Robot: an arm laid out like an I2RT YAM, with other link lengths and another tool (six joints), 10 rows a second.
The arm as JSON. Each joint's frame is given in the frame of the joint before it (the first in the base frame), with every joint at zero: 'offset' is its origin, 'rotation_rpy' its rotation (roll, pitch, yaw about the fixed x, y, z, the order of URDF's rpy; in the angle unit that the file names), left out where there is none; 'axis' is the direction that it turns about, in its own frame. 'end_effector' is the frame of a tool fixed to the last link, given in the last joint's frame.
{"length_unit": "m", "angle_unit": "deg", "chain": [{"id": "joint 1", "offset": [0.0, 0.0, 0.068], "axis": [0.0, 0.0, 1.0]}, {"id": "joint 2", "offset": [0.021, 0.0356, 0.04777], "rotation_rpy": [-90.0, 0.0, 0.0], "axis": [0.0, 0.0, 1.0]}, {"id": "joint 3", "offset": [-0.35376, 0.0, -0.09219], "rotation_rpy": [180.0, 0.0, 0.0], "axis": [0.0, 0.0, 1.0]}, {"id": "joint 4", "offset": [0.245, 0.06, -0.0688], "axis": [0.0, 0.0, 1.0]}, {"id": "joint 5", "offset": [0.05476, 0.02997, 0.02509], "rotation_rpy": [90.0, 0.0, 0.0], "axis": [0.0, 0.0, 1.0]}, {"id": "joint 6", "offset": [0.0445, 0.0, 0.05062], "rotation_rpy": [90.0, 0.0, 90.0], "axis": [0.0, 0.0, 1.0]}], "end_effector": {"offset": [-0.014, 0.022, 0.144], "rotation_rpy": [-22.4, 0.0, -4.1]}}
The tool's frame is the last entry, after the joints.
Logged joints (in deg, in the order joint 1, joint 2, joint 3, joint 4, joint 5, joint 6), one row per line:
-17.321, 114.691, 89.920, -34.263, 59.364, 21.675
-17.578, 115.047, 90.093, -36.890, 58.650, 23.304
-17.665, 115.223, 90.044, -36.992, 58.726, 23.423
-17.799, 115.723, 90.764, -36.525, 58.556, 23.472
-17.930, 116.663, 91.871, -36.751, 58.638, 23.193
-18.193, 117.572, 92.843, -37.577, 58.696, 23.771
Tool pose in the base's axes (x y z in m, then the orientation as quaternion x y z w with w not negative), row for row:
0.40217, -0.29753, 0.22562, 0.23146, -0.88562, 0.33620, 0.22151
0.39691, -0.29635, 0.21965, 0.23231, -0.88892, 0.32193, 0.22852
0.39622, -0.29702, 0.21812, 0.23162, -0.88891, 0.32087, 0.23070
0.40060, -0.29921, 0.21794, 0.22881, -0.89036, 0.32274, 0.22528
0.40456, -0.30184, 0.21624, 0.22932, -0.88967, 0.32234, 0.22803
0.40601, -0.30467, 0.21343, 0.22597, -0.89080, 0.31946, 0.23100
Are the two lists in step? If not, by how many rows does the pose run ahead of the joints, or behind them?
They are in step.
